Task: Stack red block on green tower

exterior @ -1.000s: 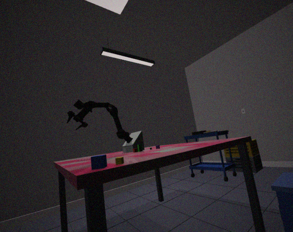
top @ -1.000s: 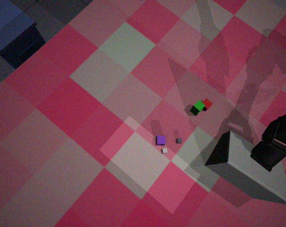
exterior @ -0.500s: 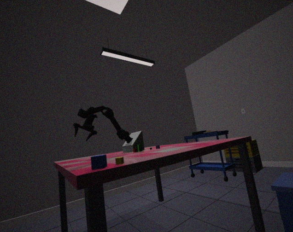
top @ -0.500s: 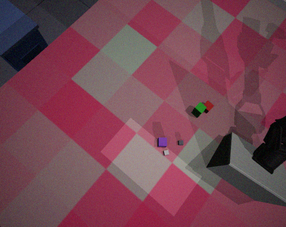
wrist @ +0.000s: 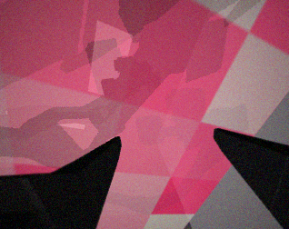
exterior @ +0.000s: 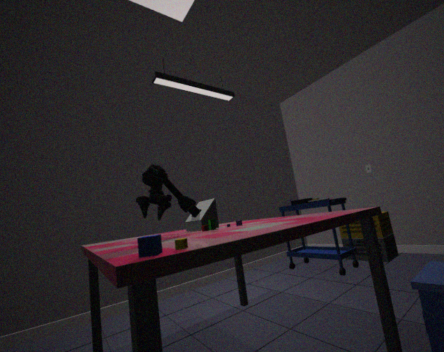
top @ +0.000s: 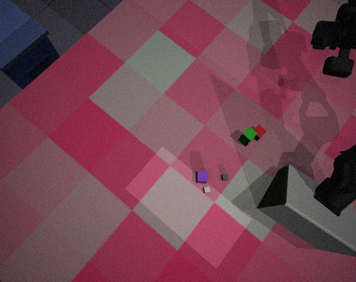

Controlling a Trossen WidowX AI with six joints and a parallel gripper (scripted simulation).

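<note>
Right now my gripper tip is 29 cm to the right of the red block, 8 cm above it and 1 cm past it. Round my gripper tip: purple block: 50 cm to the left, 8 cm below, 2 cm ahead; then small white block: 52 cm to the left, 9 cm below, 1 cm behind; then small grey block: 46 cm to the left, 9 cm below, 3 cm behind.
</note>
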